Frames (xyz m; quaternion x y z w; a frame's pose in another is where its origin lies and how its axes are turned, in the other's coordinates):
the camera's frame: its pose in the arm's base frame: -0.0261 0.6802 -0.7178 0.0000 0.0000 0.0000 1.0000
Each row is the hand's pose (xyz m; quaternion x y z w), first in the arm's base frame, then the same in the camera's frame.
Working: the arm's base frame: its pose in the camera's frame: 0.0261 -0.6802 0.7178 0.0000 0.0000 0.0000 1.0000

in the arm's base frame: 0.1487 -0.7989 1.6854 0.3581 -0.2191 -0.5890 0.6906
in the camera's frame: 0.1748 -1.4791 2.4032 0.3581 -0.2191 -0.5890 0.6906
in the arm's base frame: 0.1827 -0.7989 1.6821 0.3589 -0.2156 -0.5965 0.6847
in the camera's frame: 0.2088 -1.4791 2.3999 0.3589 -0.2156 -0.5965 0.6847
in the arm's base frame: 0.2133 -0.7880 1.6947 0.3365 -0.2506 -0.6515 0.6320
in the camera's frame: 0.2394 -1.4682 2.4125 0.3365 -0.2506 -0.6515 0.6320
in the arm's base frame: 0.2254 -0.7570 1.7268 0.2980 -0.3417 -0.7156 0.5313
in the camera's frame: 0.2515 -1.4372 2.4446 0.2980 -0.3417 -0.7156 0.5313
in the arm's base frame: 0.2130 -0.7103 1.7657 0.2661 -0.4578 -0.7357 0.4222
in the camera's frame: 0.2391 -1.3905 2.4835 0.2661 -0.4578 -0.7357 0.4222
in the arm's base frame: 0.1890 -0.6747 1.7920 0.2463 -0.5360 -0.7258 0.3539
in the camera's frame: 0.2151 -1.3549 2.5098 0.2463 -0.5360 -0.7258 0.3539
